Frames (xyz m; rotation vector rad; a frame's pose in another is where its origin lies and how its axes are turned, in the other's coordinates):
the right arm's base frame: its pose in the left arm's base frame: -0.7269 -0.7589 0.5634 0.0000 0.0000 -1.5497
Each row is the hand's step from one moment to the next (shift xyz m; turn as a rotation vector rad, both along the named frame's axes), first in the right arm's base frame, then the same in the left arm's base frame.
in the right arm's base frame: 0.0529 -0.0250 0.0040 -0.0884 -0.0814 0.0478
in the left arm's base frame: -0.0239 -0.0534 0.0040 -0.0832 0.0867 0.0478
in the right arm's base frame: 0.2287 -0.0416 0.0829 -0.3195 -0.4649 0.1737
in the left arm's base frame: -0.0368 -0.2295 0.0829 -0.4715 0.3096 0.1737
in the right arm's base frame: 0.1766 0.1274 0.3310 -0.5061 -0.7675 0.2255
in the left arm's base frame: 0.1311 -0.1739 0.3310 -0.7780 0.4898 0.2255
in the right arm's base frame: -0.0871 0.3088 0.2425 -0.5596 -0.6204 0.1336
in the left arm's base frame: 0.3069 0.0936 0.2425 -0.6321 0.5464 0.1336
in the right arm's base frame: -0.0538 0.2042 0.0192 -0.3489 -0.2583 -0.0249
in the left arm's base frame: 0.2030 0.0581 0.0192 -0.2656 0.3434 -0.0249
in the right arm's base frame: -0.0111 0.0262 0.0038 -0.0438 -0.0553 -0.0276
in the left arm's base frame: 0.0260 0.0117 0.0038 -0.0562 0.0426 -0.0276
